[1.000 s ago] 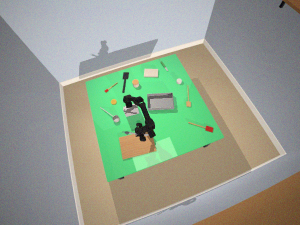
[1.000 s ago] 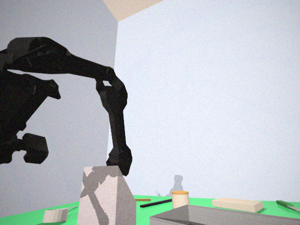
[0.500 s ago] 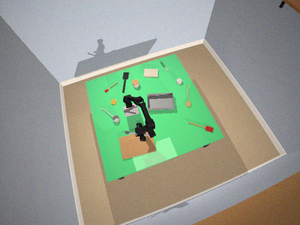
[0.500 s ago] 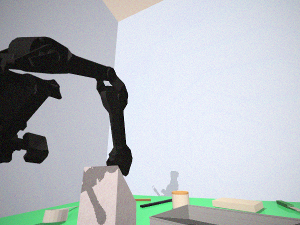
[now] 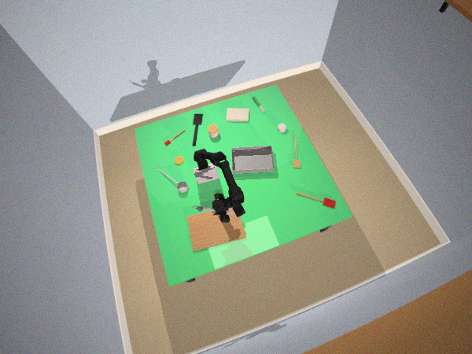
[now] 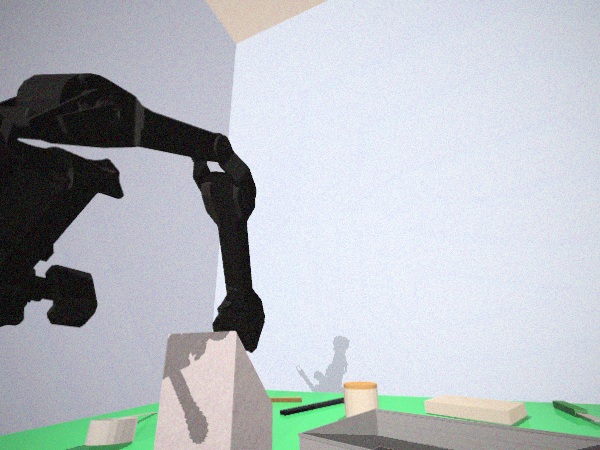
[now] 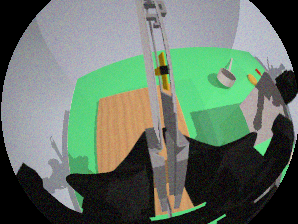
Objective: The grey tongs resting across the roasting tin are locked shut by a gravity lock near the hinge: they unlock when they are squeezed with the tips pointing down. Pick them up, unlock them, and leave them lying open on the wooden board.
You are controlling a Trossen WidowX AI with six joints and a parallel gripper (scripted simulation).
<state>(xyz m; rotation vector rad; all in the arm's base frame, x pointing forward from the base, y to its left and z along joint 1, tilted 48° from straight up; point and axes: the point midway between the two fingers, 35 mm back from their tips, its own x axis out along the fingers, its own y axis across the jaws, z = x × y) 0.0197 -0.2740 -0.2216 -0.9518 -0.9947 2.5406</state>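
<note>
Right now the wooden board is 10 mm behind my gripper tip, 40 mm to the right of it and 150 mm below it. Round my gripper tip: black spatula: 20 mm ahead, 810 mm to the left, 160 mm below; then roasting tin: 370 mm ahead, 370 mm to the left, 140 mm below; then red spatula: 730 mm ahead, 60 mm to the right, 160 mm below.
</note>
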